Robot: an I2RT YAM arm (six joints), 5 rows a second.
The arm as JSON. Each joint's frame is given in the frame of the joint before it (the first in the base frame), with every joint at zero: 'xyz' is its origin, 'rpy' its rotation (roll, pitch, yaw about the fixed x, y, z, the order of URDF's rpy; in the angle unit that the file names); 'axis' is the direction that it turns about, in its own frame. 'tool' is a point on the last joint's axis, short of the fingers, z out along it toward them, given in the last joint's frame.
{
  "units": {
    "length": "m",
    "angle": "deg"
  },
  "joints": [
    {
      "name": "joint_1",
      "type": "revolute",
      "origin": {
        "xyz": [
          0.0,
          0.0,
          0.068
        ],
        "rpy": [
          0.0,
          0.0,
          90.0
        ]
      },
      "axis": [
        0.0,
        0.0,
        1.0
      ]
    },
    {
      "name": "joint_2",
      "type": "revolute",
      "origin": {
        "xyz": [
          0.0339,
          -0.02,
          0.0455
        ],
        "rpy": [
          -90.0,
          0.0,
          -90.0
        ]
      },
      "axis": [
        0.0,
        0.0,
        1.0
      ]
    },
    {
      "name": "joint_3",
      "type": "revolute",
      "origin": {
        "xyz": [
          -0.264,
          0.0,
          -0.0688
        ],
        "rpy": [
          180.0,
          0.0,
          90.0
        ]
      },
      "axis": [
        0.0,
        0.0,
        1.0
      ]
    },
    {
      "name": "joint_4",
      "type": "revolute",
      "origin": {
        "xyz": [
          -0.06,
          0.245,
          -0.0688
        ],
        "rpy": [
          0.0,
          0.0,
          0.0
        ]
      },
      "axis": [
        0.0,
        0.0,
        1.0
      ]
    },
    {
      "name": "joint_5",
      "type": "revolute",
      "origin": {
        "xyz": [
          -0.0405,
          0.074,
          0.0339
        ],
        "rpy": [
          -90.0,
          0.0,
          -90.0
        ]
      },
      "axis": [
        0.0,
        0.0,
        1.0
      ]
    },
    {
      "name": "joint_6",
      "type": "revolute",
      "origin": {
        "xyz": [
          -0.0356,
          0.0,
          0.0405
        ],
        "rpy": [
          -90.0,
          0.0,
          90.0
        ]
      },
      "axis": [
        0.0,
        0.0,
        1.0
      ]
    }
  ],
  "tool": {
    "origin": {
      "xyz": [
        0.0,
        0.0,
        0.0
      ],
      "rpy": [
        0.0,
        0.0,
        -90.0
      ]
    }
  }
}
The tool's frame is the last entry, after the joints.
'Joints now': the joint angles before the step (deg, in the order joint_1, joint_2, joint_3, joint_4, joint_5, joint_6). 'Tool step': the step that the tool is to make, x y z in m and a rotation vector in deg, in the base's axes. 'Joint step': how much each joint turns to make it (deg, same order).
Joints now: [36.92, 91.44, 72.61, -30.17, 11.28, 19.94]
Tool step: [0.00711, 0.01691, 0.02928, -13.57, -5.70, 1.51]
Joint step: [2.52, 3.91, 10.82, -8.24, 11.48, -8.79]
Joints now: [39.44, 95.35, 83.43, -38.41, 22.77, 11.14]
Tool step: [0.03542, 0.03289, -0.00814, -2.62, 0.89, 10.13]
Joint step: [-0.04, 10.24, 10.31, 0.76, -5.44, -9.28]
